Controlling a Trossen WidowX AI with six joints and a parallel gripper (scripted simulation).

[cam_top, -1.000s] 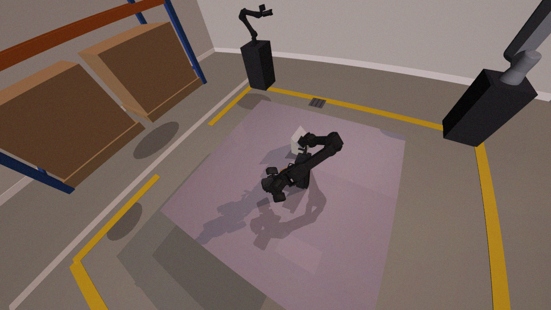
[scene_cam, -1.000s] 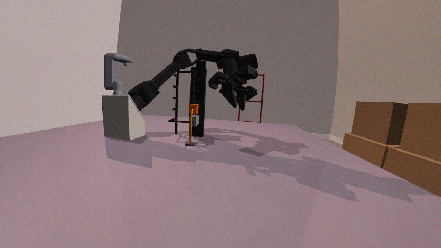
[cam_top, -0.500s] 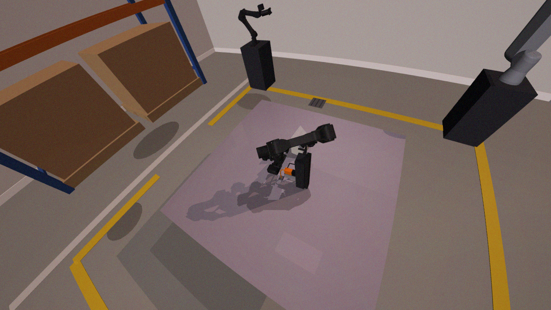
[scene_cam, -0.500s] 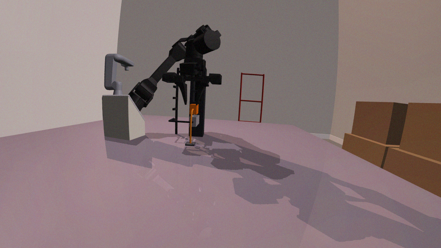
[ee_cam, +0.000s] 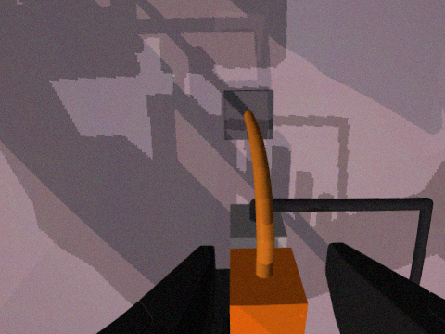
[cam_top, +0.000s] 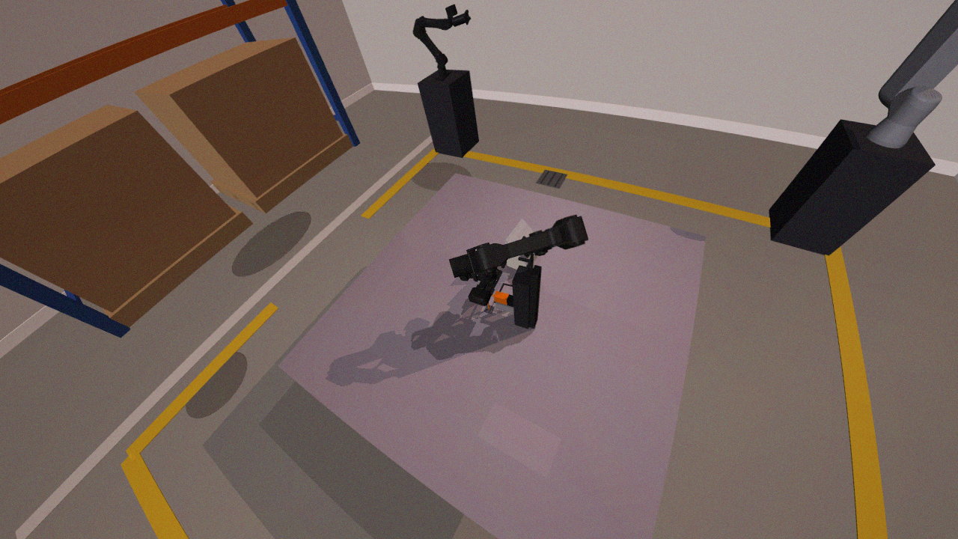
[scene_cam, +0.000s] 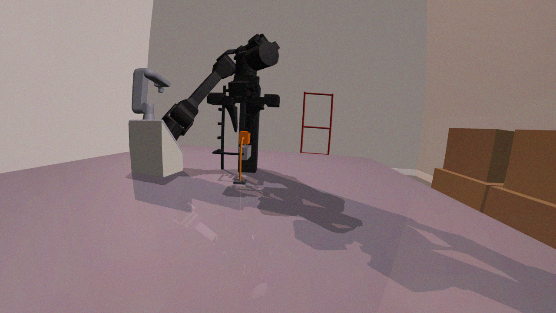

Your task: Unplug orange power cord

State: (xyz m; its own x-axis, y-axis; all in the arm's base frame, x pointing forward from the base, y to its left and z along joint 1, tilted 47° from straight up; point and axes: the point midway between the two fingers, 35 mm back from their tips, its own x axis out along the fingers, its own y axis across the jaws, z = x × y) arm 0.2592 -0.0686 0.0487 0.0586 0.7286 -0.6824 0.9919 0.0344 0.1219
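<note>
The orange plug lies 10 mm behind my gripper tip, 60 mm to the left of it and 10 mm below it. From my gripper tip the other things lie so: thin black rack: 100 mm behind, 110 mm to the left, 10 mm above; power strip: 10 mm behind, 130 mm to the left, 10 mm above.
</note>
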